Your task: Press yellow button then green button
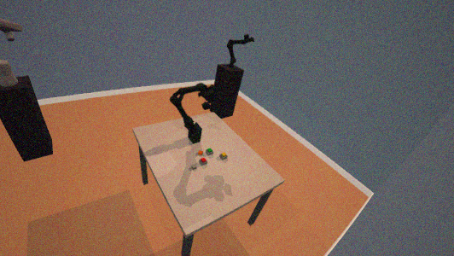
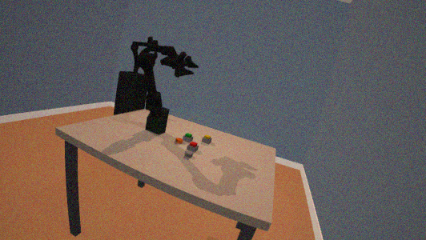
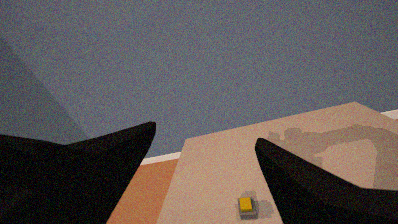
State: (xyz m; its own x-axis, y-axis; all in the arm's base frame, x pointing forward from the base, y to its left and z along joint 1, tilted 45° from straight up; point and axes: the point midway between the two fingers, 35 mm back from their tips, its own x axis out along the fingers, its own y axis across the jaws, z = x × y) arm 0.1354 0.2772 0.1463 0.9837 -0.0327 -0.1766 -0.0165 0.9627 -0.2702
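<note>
Now: the yellow button 16 cm ahead of my gripper tip, 2 cm to the left of it and 38 cm below it. Also, from my gripper tip: green button: 6 cm ahead, 6 cm to the right, 38 cm below; red button: 13 cm ahead, 17 cm to the right, 38 cm below; small orange block: 4 cm ahead, 14 cm to the right, 40 cm below.
</note>
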